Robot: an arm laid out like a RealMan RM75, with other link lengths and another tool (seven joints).
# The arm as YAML. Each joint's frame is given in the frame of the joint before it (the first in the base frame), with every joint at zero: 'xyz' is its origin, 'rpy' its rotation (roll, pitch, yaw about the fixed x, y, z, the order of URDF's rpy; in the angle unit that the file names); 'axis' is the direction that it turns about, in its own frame. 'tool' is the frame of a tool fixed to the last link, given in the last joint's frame.
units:
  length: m
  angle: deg
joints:
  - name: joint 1
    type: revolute
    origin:
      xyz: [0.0, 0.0, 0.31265]
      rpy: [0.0, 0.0, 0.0]
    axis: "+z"
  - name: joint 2
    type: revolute
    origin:
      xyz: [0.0, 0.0, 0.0]
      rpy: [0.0, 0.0, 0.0]
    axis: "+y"
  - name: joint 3
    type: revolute
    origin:
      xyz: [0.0, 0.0, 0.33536]
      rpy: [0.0, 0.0, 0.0]
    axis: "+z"
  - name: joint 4
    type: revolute
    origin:
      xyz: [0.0, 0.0, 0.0]
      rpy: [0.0, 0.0, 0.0]
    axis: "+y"
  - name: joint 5
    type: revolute
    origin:
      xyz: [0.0, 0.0, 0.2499]
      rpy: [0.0, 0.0, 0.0]
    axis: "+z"
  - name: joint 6
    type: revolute
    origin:
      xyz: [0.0, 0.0, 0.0]
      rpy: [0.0, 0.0, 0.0]
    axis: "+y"
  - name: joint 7
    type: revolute
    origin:
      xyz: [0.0, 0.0, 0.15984]
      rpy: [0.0, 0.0, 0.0]
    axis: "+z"
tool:
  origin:
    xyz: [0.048, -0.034, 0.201]
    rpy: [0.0, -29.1, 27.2]
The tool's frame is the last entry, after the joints.
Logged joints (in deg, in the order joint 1, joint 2, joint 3, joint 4, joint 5, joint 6, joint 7), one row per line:
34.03 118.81 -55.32 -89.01 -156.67 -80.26 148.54
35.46 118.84 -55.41 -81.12 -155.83 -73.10 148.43
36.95 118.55 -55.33 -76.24 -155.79 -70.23 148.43
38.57 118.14 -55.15 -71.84 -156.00 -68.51 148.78
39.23 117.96 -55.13 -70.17 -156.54 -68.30 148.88
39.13 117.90 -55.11 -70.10 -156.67 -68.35 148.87
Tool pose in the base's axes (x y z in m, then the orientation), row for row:
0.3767 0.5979 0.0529 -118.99 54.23 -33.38
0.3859 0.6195 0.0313 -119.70 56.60 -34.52
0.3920 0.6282 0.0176 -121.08 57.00 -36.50
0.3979 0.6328 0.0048 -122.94 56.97 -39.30
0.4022 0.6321 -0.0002 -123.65 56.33 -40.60
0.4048 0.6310 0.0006 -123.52 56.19 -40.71
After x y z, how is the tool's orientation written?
As angles about the fixed x, y, z axes (roll, pitch, yaw), in degrees.
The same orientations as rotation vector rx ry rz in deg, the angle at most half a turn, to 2 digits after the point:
-90.78 60.04 33.48
-89.25 61.63 35.39
-88.94 62.98 35.29
-88.76 64.69 34.57
-88.94 65.34 33.56
-88.85 65.39 33.26

